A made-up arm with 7 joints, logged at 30 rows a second.
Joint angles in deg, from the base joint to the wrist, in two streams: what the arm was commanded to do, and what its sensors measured. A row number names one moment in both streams.
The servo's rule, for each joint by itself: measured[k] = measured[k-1] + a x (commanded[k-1-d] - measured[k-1]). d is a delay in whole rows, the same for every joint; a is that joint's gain. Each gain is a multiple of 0.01, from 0.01 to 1. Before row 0 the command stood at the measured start. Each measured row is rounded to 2 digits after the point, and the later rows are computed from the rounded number. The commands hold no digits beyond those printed.
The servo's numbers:
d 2
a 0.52 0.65 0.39 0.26 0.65 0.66 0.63
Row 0, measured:
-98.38, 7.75, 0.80, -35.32, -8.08, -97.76, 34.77
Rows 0 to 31, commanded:
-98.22, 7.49, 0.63, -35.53, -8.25, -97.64, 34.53
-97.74, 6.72, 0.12, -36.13, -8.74, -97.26, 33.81
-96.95, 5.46, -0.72, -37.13, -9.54, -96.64, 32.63
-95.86, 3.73, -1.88, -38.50, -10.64, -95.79, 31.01
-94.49, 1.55, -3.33, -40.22, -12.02, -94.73, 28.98
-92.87, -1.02, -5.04, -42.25, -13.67, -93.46, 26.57
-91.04, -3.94, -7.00, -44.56, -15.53, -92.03, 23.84
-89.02, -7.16, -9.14, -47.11, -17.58, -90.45, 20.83
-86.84, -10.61, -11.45, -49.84, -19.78, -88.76, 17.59
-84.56, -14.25, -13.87, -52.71, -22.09, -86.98, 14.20
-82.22, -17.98, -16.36, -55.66, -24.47, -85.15, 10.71
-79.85, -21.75, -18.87, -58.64, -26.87, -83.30, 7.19
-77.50, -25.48, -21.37, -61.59, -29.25, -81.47, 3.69
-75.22, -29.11, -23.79, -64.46, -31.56, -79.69, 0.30
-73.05, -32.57, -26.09, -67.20, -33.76, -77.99, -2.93
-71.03, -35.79, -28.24, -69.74, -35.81, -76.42, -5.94
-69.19, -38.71, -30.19, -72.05, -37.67, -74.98, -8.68
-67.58, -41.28, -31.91, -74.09, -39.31, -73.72, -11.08
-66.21, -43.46, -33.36, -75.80, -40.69, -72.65, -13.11
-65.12, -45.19, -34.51, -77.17, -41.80, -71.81, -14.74
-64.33, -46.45, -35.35, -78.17, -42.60, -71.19, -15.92
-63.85, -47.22, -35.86, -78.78, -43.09, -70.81, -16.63
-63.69, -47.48, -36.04, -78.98, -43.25, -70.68, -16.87
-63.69, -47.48, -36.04, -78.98, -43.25, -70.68, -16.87
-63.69, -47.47, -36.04, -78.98, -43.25, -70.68, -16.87
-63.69, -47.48, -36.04, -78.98, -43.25, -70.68, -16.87
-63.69, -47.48, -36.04, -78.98, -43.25, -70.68, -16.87
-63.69, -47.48, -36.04, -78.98, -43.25, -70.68, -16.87
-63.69, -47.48, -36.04, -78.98, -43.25, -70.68, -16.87
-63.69, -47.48, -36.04, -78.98, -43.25, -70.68, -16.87
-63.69, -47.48, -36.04, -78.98, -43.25, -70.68, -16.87
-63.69, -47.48, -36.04, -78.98, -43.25, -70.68, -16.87
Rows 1 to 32, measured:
-98.38, 7.75, 0.80, -35.32, -8.08, -97.76, 34.77
-98.38, 7.75, 0.80, -35.32, -8.08, -97.76, 34.77
-98.30, 7.58, 0.73, -35.37, -8.19, -97.68, 34.62
-98.01, 7.02, 0.49, -35.57, -8.55, -97.40, 34.11
-97.46, 6.01, 0.02, -35.98, -9.19, -96.90, 33.18
-96.63, 4.53, -0.72, -36.64, -10.13, -96.17, 31.81
-95.52, 2.59, -1.74, -37.57, -11.36, -95.22, 30.03
-94.14, 0.24, -3.03, -38.79, -12.86, -94.06, 27.85
-92.53, -2.48, -4.58, -40.29, -14.60, -92.72, 25.32
-90.70, -5.52, -6.36, -42.06, -16.54, -91.22, 22.49
-88.69, -8.83, -8.35, -44.08, -18.65, -89.60, 19.40
-86.54, -12.35, -10.50, -46.32, -20.89, -87.87, 16.12
-84.29, -16.01, -12.79, -48.75, -23.22, -86.07, 12.71
-81.98, -19.74, -15.16, -51.32, -25.59, -84.24, 9.23
-79.65, -23.47, -17.58, -53.99, -27.97, -82.41, 5.74
-77.35, -27.14, -20.00, -56.71, -30.30, -80.61, 2.31
-75.11, -30.67, -22.38, -59.44, -32.55, -78.88, -0.99
-72.99, -34.00, -24.67, -62.12, -34.67, -77.26, -4.11
-71.01, -37.06, -26.82, -64.70, -36.62, -75.76, -6.99
-69.23, -39.80, -28.81, -67.14, -38.37, -74.41, -9.57
-67.66, -42.18, -30.58, -69.39, -39.88, -73.25, -11.80
-66.34, -44.14, -32.11, -71.41, -41.13, -72.30, -13.65
-65.29, -45.64, -33.37, -73.17, -42.09, -71.57, -15.08
-64.54, -46.67, -34.34, -74.63, -42.74, -71.07, -16.06
-64.10, -47.20, -35.00, -75.76, -43.07, -70.81, -16.57
-63.89, -47.38, -35.41, -76.60, -43.19, -70.72, -16.76
-63.79, -47.44, -35.66, -77.22, -43.23, -70.69, -16.83
-63.74, -47.47, -35.81, -77.68, -43.24, -70.68, -16.86
-63.71, -47.48, -35.90, -78.02, -43.25, -70.68, -16.87
-63.70, -47.48, -35.95, -78.27, -43.25, -70.68, -16.87
-63.69, -47.48, -35.99, -78.45, -43.25, -70.68, -16.87
-63.69, -47.48, -36.01, -78.59, -43.25, -70.68, -16.87

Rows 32 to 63, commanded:
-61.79, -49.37, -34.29, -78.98, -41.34, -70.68, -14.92
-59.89, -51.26, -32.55, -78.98, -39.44, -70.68, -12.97
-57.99, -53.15, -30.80, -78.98, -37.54, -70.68, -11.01
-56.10, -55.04, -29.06, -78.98, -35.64, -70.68, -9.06
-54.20, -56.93, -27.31, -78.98, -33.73, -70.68, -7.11
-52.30, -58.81, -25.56, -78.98, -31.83, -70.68, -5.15
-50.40, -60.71, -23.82, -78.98, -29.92, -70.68, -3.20
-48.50, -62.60, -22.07, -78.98, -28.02, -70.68, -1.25
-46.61, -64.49, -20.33, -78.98, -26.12, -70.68, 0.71
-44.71, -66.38, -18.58, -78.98, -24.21, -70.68, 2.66
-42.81, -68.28, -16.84, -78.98, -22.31, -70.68, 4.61
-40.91, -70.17, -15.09, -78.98, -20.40, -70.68, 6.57
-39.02, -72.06, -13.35, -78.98, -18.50, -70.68, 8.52
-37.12, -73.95, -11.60, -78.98, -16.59, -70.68, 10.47
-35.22, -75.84, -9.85, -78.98, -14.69, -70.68, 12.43
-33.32, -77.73, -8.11, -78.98, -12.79, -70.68, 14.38
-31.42, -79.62, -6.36, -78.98, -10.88, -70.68, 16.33
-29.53, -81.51, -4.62, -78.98, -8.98, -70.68, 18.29
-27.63, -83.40, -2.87, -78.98, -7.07, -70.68, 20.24
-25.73, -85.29, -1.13, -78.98, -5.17, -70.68, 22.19
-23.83, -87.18, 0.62, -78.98, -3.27, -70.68, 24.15
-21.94, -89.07, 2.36, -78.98, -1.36, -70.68, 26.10
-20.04, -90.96, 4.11, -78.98, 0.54, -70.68, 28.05
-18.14, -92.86, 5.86, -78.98, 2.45, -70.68, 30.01
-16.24, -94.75, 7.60, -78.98, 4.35, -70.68, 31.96
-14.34, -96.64, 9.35, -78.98, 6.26, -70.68, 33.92
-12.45, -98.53, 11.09, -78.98, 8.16, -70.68, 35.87
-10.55, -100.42, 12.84, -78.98, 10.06, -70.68, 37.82
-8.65, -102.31, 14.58, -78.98, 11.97, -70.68, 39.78
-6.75, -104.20, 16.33, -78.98, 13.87, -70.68, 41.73
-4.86, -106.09, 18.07, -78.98, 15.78, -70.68, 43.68
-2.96, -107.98, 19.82, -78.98, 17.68, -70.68, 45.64
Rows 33 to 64, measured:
-63.69, -47.48, -36.02, -78.69, -43.25, -70.68, -16.87
-63.69, -47.48, -36.03, -78.77, -43.25, -70.68, -16.87
-62.70, -48.71, -35.35, -78.82, -42.01, -70.68, -15.64
-61.24, -50.37, -34.26, -78.86, -40.34, -70.68, -13.96
-59.55, -52.18, -32.91, -78.89, -38.52, -70.68, -12.10
-57.76, -54.04, -31.41, -78.91, -36.65, -70.68, -10.18
-55.91, -55.92, -29.81, -78.93, -34.75, -70.68, -8.25
-54.03, -57.80, -28.15, -78.94, -32.85, -70.68, -6.30
-52.14, -59.69, -26.46, -78.95, -30.95, -70.68, -4.35
-50.25, -61.58, -24.75, -78.96, -29.05, -70.68, -2.40
-48.36, -63.47, -23.03, -78.97, -27.15, -70.68, -0.44
-46.46, -65.36, -21.29, -78.97, -25.24, -70.68, 1.51
-44.56, -67.26, -19.55, -78.97, -23.34, -70.68, 3.46
-42.66, -69.15, -17.81, -78.97, -21.43, -70.68, 5.42
-40.77, -71.04, -16.07, -78.97, -19.53, -70.68, 7.37
-38.87, -72.93, -14.33, -78.97, -17.62, -70.68, 9.32
-36.97, -74.82, -12.58, -78.97, -15.72, -70.68, 11.28
-35.07, -76.71, -10.84, -78.97, -13.82, -70.68, 13.23
-33.17, -78.60, -9.09, -78.97, -11.91, -70.68, 15.18
-31.28, -80.49, -7.35, -78.97, -10.01, -70.68, 17.14
-29.38, -82.38, -5.60, -78.97, -8.10, -70.68, 19.09
-27.48, -84.27, -3.86, -78.97, -6.20, -70.68, 21.04
-25.58, -86.16, -2.11, -78.97, -4.30, -70.68, 23.00
-23.69, -88.05, -0.37, -78.97, -2.39, -70.68, 24.95
-21.79, -89.94, 1.38, -78.97, -0.49, -70.68, 26.90
-19.89, -91.84, 3.13, -78.97, 1.42, -70.68, 28.86
-17.99, -93.73, 4.87, -78.97, 3.32, -70.68, 30.81
-16.09, -95.62, 6.62, -78.97, 5.23, -70.68, 32.77
-14.20, -97.51, 8.36, -78.97, 7.13, -70.68, 34.72
-12.30, -99.40, 10.11, -78.97, 9.03, -70.68, 36.67
-10.40, -101.29, 11.85, -78.97, 10.94, -70.68, 38.63
-8.50, -103.18, 13.60, -78.97, 12.84, -70.68, 40.58

